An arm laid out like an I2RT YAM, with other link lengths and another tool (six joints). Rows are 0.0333 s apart.
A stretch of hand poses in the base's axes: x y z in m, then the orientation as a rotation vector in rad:
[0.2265, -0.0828, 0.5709, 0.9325, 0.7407, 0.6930]
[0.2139, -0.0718, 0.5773, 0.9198, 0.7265, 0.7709]
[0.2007, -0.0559, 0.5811, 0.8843, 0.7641, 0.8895]
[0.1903, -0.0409, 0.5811, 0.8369, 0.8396, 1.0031]
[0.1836, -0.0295, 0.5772, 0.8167, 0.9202, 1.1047]
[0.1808, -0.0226, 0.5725, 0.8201, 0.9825, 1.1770]
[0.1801, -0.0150, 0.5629, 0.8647, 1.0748, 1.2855]
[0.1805, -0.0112, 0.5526, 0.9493, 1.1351, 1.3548]
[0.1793, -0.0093, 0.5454, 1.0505, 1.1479, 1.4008]
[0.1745, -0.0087, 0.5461, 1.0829, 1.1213, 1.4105]
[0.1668, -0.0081, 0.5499, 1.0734, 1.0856, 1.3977]
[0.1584, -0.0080, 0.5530, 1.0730, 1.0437, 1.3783]
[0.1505, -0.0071, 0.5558, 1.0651, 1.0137, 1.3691]
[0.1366, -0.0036, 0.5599, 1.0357, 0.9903, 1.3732]
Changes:
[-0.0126, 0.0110, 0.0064, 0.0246, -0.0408, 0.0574]
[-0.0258, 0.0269, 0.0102, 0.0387, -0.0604, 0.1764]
[-0.0362, 0.0419, 0.0102, 0.0364, -0.0509, 0.3118]
[-0.0429, 0.0533, 0.0063, 0.0528, -0.0215, 0.4332]
[-0.0457, 0.0602, 0.0016, 0.0793, 0.0109, 0.5167]
[-0.0464, 0.0678, -0.0080, 0.1521, 0.0745, 0.6304]
[-0.0460, 0.0716, -0.0183, 0.2429, 0.1373, 0.6888]
[-0.0472, 0.0735, -0.0255, 0.3417, 0.1749, 0.7047]
[-0.0520, 0.0741, -0.0248, 0.3750, 0.1646, 0.6929]
[-0.0597, 0.0747, -0.0210, 0.3666, 0.1362, 0.6698]
[-0.0681, 0.0748, -0.0179, 0.3634, 0.1079, 0.6369]
[-0.0760, 0.0757, -0.0151, 0.3575, 0.0838, 0.6187]
[-0.0899, 0.0792, -0.0110, 0.3400, 0.0534, 0.6185]

